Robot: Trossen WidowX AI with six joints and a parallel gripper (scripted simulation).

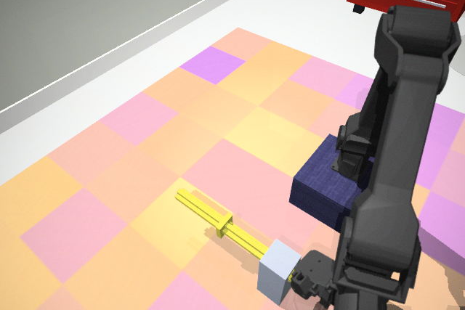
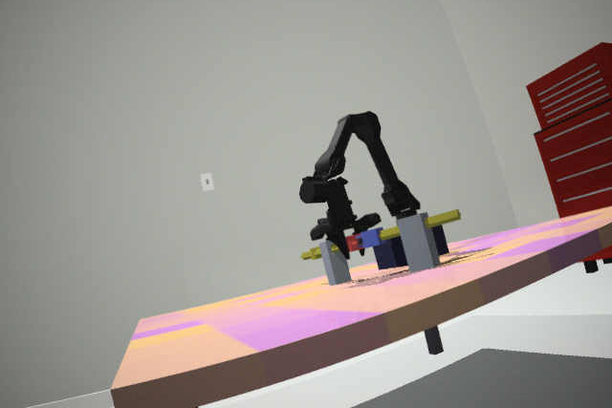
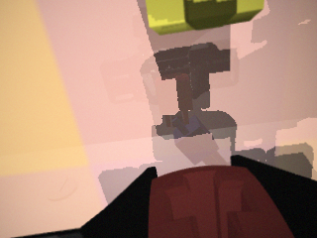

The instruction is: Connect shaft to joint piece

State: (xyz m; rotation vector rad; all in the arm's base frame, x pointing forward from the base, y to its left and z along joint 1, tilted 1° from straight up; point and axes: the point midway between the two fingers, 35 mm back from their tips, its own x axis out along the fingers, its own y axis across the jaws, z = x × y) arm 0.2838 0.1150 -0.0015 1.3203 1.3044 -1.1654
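Now: the red joint piece 10 mm to the left of my gripper tip and 40 mm above it.
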